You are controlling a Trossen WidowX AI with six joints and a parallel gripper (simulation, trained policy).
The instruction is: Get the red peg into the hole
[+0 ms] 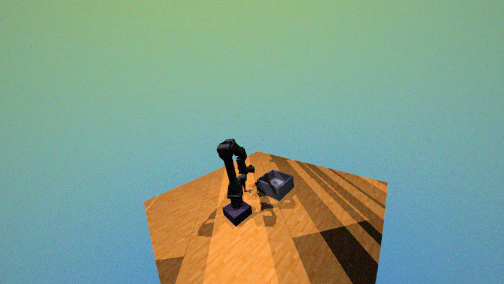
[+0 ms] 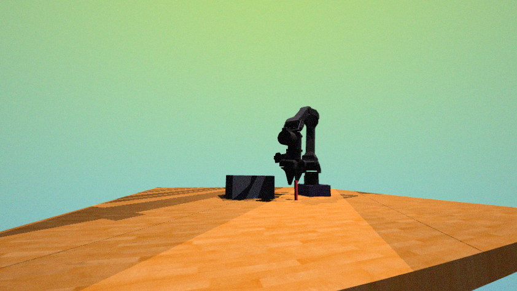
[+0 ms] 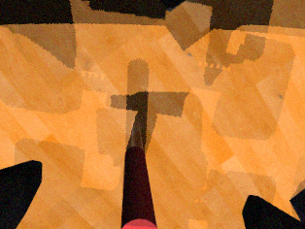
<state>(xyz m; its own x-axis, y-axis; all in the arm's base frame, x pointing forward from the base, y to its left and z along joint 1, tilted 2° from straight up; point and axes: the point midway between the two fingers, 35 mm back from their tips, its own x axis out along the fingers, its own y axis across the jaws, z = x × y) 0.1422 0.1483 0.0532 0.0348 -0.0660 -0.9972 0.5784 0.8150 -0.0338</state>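
My gripper tip is 30 mm above the red peg, 10 mm to the right of it and 10 mm past it. Also, from my gripper tip: grey box 180 mm ahead, 130 mm to the right, 40 mm below; then plate 180 mm ahead, 130 mm to the right, 20 mm below.
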